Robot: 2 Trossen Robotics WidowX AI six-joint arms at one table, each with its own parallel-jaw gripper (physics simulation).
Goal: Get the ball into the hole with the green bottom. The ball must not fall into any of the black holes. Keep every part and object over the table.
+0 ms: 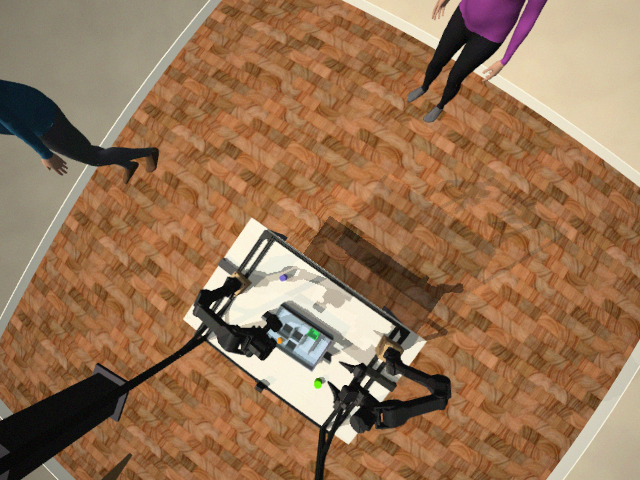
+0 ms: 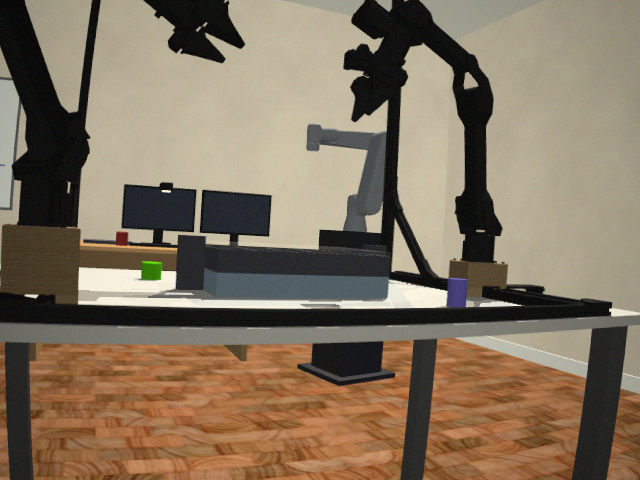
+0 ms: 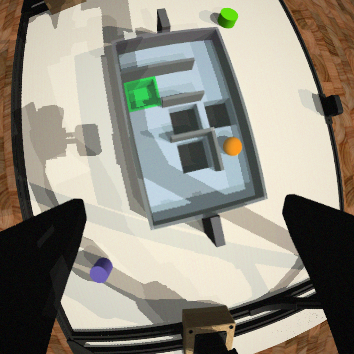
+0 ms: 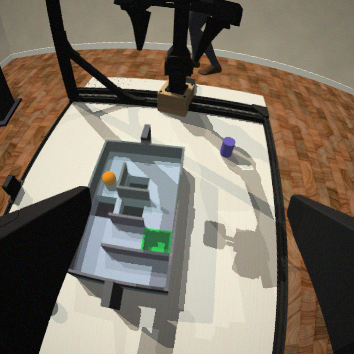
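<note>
A grey walled maze box (image 2: 297, 286) stands level on the table with a dark handle at each short end (image 3: 215, 231) (image 4: 112, 295). The orange ball (image 1: 279, 341) (image 3: 232, 146) (image 4: 109, 178) lies inside, between an L-shaped partition and a long wall, close to one of the black holes (image 3: 218, 115). The green-bottomed hole (image 1: 313, 333) (image 3: 142, 93) (image 4: 157, 241) is by the opposite long wall. My left gripper (image 2: 361, 114) (image 3: 187, 207) (image 4: 166, 54) is open and empty, high above the table. My right gripper (image 1: 336, 374) (image 2: 232, 53) (image 4: 193, 201) is also open, empty and high.
A green cylinder (image 1: 317, 383) (image 2: 151, 270) (image 3: 227, 18) and a purple cylinder (image 1: 283, 277) (image 2: 456, 292) (image 3: 101, 271) (image 4: 227, 147) stand on the table, apart from the box. Black frame rails (image 2: 310, 315) run along the table's edges. Low partitions stand among the holes.
</note>
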